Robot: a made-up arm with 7 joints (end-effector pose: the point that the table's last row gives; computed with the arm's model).
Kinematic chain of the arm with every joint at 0, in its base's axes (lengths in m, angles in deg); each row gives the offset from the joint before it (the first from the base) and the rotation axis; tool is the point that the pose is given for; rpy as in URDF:
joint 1: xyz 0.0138 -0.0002 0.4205 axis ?
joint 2: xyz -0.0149 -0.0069 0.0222 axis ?
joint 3: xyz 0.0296 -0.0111 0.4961 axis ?
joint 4: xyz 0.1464 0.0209 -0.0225 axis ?
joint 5: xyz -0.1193 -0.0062 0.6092 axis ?
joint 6: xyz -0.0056 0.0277 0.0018 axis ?
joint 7: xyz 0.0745 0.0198 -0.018 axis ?
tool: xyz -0.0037 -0.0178 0.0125 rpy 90 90 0
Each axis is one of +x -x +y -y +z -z.
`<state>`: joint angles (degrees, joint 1 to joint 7).
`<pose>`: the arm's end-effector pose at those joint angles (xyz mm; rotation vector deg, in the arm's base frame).
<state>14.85 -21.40 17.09 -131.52 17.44 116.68 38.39</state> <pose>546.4 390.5 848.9 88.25 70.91 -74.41</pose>
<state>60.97 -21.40 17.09 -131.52 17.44 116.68 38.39</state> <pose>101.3 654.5 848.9 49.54 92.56 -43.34</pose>
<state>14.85 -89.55 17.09 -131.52 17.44 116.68 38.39</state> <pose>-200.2 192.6 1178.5 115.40 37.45 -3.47</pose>
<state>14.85 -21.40 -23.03 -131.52 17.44 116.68 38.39</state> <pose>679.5 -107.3 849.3 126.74 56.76 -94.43</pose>
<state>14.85 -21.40 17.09 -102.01 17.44 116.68 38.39</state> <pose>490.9 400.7 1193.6 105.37 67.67 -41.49</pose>
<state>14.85 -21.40 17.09 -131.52 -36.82 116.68 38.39</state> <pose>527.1 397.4 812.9 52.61 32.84 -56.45</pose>
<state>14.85 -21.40 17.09 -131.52 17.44 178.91 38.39</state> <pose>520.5 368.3 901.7 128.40 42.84 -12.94</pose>
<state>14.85 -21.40 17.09 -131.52 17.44 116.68 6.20</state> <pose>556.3 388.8 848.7 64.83 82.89 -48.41</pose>
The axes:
joint 1: +z
joint 2: +y
joint 3: +z
joint 4: -y
joint 5: +z
joint 6: -y
joint 7: -z

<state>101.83 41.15 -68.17 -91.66 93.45 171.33 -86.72</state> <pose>654.5 716.5 743.6 50.99 35.58 20.92</pose>
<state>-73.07 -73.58 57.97 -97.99 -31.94 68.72 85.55</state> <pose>581.5 521.9 975.7 71.59 -107.55 -71.64</pose>
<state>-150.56 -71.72 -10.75 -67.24 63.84 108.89 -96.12</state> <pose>500.2 441.7 1432.3 -27.68 -19.30 -89.91</pose>
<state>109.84 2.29 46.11 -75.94 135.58 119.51 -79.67</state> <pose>-687.6 412.3 1171.3 4.05 -112.32 -52.22</pose>
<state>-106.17 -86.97 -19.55 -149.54 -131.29 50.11 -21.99</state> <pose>-246.7 21.6 1017.2 4.09 10.98 108.82</pose>
